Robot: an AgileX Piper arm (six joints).
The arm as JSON. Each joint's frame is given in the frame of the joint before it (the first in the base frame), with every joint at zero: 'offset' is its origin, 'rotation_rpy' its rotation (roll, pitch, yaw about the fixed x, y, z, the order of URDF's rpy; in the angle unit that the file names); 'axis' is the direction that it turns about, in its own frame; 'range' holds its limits. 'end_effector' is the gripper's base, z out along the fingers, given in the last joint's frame.
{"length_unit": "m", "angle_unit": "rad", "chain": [
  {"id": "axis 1", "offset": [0.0, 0.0, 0.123], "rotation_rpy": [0.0, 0.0, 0.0], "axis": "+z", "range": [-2.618, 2.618]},
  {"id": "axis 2", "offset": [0.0, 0.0, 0.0], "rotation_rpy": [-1.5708, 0.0, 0.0], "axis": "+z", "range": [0.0, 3.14]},
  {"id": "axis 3", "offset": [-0.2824, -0.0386, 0.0], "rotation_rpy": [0.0, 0.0, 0.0], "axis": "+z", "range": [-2.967, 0.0]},
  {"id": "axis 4", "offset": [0.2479, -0.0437, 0.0], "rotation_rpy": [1.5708, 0.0, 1.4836], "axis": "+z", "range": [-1.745, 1.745]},
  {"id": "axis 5", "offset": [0.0, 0.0, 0.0], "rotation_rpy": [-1.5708, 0.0, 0.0], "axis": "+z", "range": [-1.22, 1.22]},
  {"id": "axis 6", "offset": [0.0, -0.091, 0.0], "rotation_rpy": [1.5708, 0.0, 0.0], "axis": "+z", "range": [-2.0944, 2.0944]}
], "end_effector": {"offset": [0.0, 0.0, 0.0], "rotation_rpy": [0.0, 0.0, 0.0]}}
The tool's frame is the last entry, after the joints.
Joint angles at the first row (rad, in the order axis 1, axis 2, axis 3, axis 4, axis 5, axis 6):
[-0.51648, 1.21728, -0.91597, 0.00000, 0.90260, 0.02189]
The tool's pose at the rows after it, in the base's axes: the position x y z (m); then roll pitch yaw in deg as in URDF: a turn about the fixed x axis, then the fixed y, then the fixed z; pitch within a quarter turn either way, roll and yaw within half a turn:
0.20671 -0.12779 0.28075 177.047 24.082 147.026
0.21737 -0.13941 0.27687 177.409 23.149 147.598
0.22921 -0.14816 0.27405 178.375 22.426 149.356
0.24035 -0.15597 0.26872 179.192 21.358 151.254
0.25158 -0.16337 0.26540 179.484 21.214 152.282
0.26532 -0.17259 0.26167 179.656 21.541 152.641
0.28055 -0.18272 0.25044 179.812 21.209 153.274
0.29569 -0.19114 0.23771 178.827 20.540 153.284
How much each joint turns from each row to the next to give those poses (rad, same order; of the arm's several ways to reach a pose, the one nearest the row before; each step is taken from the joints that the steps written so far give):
[-0.05607, 0.06815, -0.03086, 0.06428, -0.00265, -0.05918]
[-0.01697, 0.06228, -0.04066, 0.00573, -0.00390, -0.02859]
[-0.00081, 0.05787, -0.04458, -0.00661, 0.00000, -0.02511]
[0.00001, 0.05686, -0.03783, -0.00410, -0.00002, -0.02868]
[-0.00001, 0.05009, -0.03997, 0.00186, -0.00723, -0.01834]
[0.00000, 0.05847, -0.04973, 0.00055, -0.01443, -0.00663]
[0.00001, 0.07377, -0.04333, 0.00217, -0.02440, -0.01312]
[-0.00001, 0.07432, -0.04458, 0.02221, -0.01530, -0.01648]

